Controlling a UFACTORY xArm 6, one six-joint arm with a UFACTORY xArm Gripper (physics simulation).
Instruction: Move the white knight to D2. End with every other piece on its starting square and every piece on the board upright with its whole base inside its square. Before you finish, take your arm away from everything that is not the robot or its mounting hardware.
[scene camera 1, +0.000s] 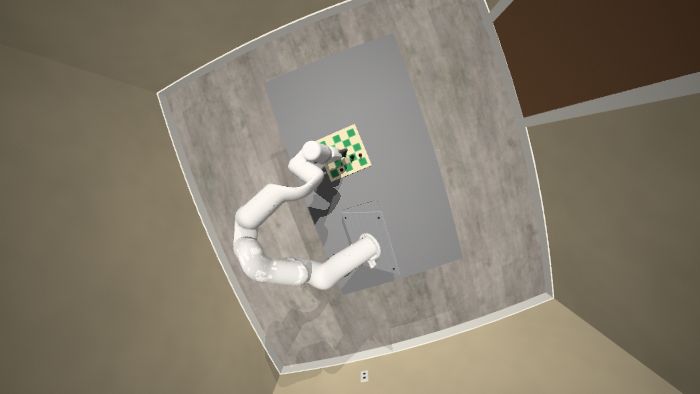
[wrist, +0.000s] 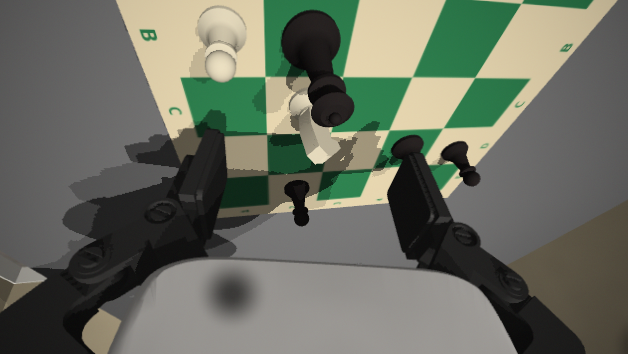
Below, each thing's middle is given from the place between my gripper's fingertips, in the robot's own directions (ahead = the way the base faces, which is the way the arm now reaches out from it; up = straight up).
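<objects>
The chessboard (scene camera 1: 349, 138) is 40 mm to the right of my hand, 10 mm ahead of it and 40 mm below it. I find the tall black piece (wrist: 310, 42) 40 mm ahead of my hand and 10 mm below it, whereas the white pawn (wrist: 224, 35) is 50 mm ahead of my hand, 40 mm to the left of it and 20 mm below it. The white knight (wrist: 319, 147) lies 10 mm ahead of my hand and 10 mm below it.
</objects>
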